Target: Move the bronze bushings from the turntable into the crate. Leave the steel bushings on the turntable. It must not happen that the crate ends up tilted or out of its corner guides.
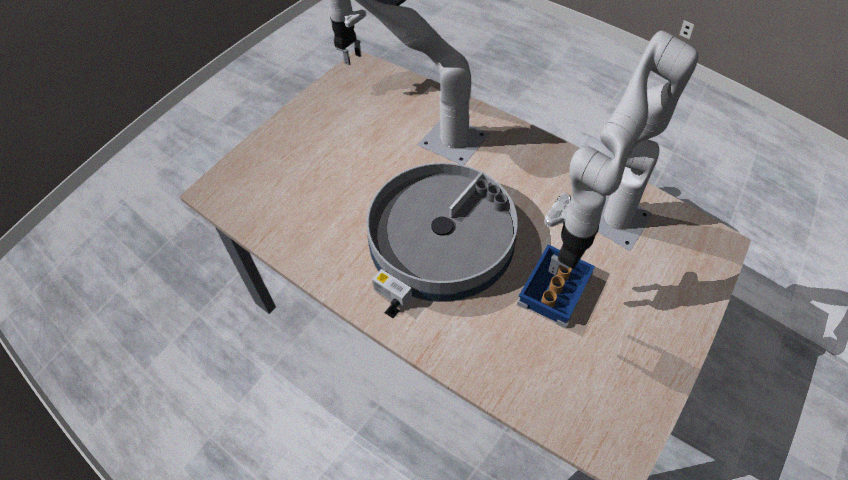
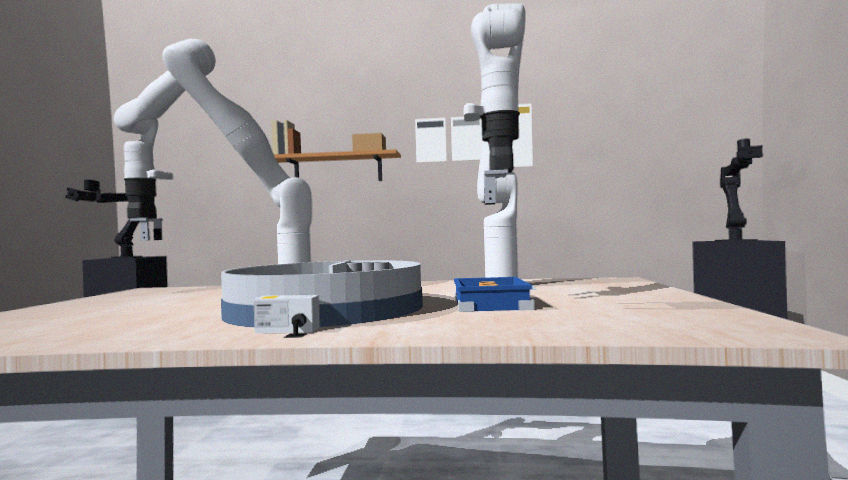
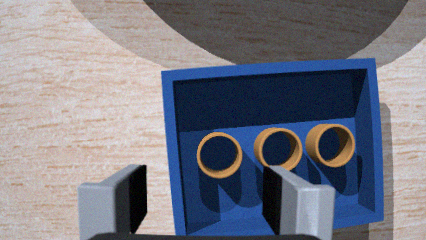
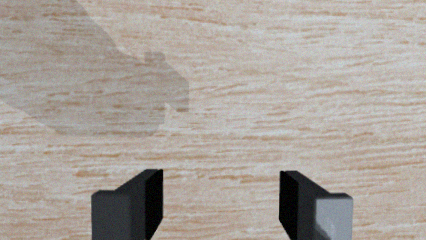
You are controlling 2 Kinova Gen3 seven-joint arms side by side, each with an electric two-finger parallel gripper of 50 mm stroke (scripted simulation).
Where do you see a bronze bushing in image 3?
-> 346, 149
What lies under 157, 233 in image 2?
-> The right gripper.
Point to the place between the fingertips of the left gripper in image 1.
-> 558, 264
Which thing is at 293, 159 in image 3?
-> A bronze bushing.
